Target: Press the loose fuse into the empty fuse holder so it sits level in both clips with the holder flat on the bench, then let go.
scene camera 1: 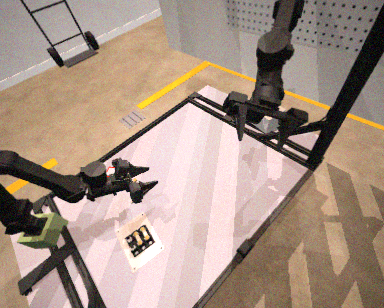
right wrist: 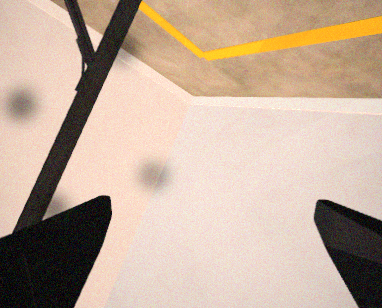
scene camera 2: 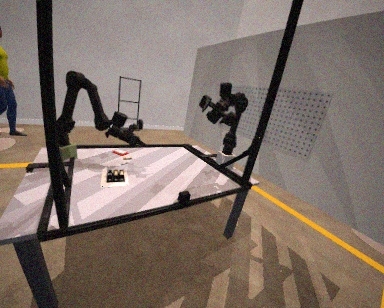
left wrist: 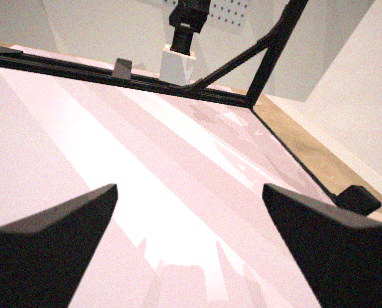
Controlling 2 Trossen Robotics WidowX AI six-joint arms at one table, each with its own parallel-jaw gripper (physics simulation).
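Frame: origin at the left arm's base, x ahead, y left, z up, level; metres.
Seen in the pictures: left gripper, between the fingertips: (scene camera 1: pixel 153 174) (scene camera 2: pixel 146 145) (left wrist: pixel 191 190); right gripper, between the fingertips: (scene camera 1: pixel 259 145) (right wrist: pixel 212 207) (scene camera 2: pixel 211 116); left arm's base, origin of its link: (scene camera 1: pixel 36 227) (scene camera 2: pixel 62 144); right arm's base, origin of its link: (scene camera 2: pixel 227 153) (left wrist: pixel 180 51).
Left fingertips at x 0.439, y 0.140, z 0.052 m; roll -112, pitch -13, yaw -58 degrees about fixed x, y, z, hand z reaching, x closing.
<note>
Offsets run from my left fingertips to a thing's top centre. "pt": to the spot under its first point. Level surfaces: height alone.
A pale board {pt 0.015 m back, 0.226 m right, 0.138 m down} (scene camera 1: pixel 154 251) (scene camera 2: pixel 106 183) lies on the bench, bearing a black fuse holder block {pt 0.058 m back, 0.202 m right, 0.108 m down} (scene camera 1: pixel 140 242) (scene camera 2: pixel 115 177). Tan fuses show in two of its positions; the position at the left looks empty. A small tan piece {0.146 m back, 0.059 m left, 0.126 m down} (scene camera 2: pixel 127 158), likely the loose fuse, lies on the bench behind the board in scene camera 2; in scene camera 1 the left arm largely hides that spot. My left gripper (scene camera 1: pixel 152 176) (left wrist: pixel 191 190) is open and empty, above the bench beyond the board. My right gripper (scene camera 1: pixel 261 142) (right wrist: pixel 212 207) is open and empty, raised at the bench's far end.
A red and white item {0.240 m back, 0.124 m left, 0.126 m down} (scene camera 2: pixel 120 152) lies on the bench near the left arm. A green block (scene camera 1: pixel 45 237) (scene camera 2: pixel 68 151) is at the left arm's base. Black frame rails (scene camera 1: pixel 280 217) edge the bench {0.140 m down} (scene camera 1: pixel 200 175), with an upright post (scene camera 1: pixel 345 85) at a corner.
</note>
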